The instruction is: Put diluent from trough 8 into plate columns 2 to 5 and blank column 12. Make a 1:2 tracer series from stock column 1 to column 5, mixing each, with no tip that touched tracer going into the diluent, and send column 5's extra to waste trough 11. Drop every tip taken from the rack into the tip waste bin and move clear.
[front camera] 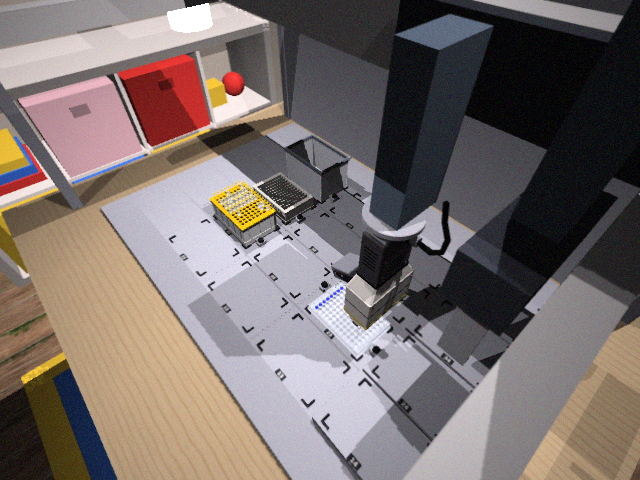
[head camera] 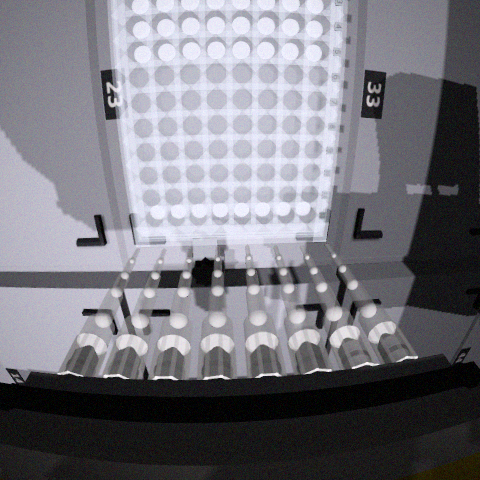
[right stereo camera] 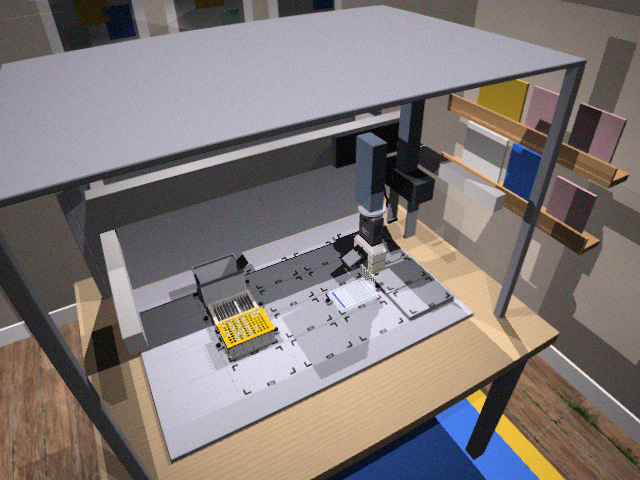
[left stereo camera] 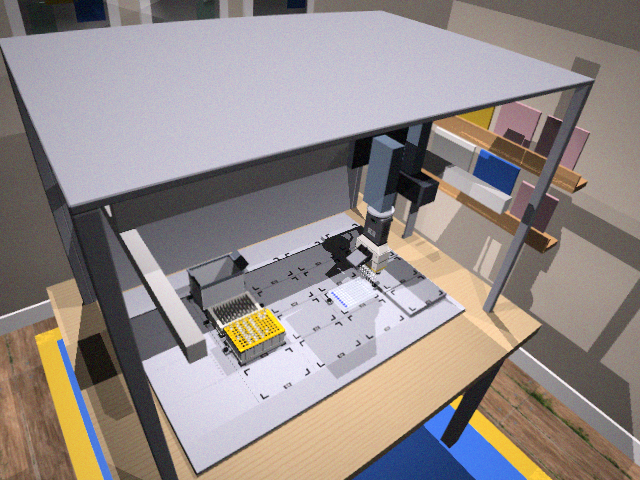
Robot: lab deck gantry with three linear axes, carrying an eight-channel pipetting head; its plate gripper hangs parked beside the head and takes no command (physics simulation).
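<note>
The pipetting head [front camera: 379, 294] [left stereo camera: 374, 253] [right stereo camera: 370, 253] carries eight clear tips [head camera: 217, 305] at the column 12 end of the plate [front camera: 333, 315] [head camera: 230, 162] [left stereo camera: 354, 292] [right stereo camera: 355, 292]. In the head view the tip ends show just past that edge; their height and contents are unclear. Column 1 is blue in the front view. White fills show in columns 3 to 5 and 12; columns 6 to 11 look grey. The trough block [front camera: 285, 193] [left stereo camera: 235, 310] [right stereo camera: 232, 305] stands beside the yellow tip rack [front camera: 242, 206] [left stereo camera: 254, 330] [right stereo camera: 245, 328]. The parked gripper [right stereo camera: 402, 228] hangs behind the head, its opening unclear.
The grey tip waste bin [front camera: 305, 173] [left stereo camera: 214, 286] [right stereo camera: 222, 281] stands behind the trough block. A raised grey slab [left stereo camera: 410, 304] [right stereo camera: 413, 308] lies to the right of the plate. Frame posts [left stereo camera: 537, 206] [right stereo camera: 540, 191] stand at the table's edges.
</note>
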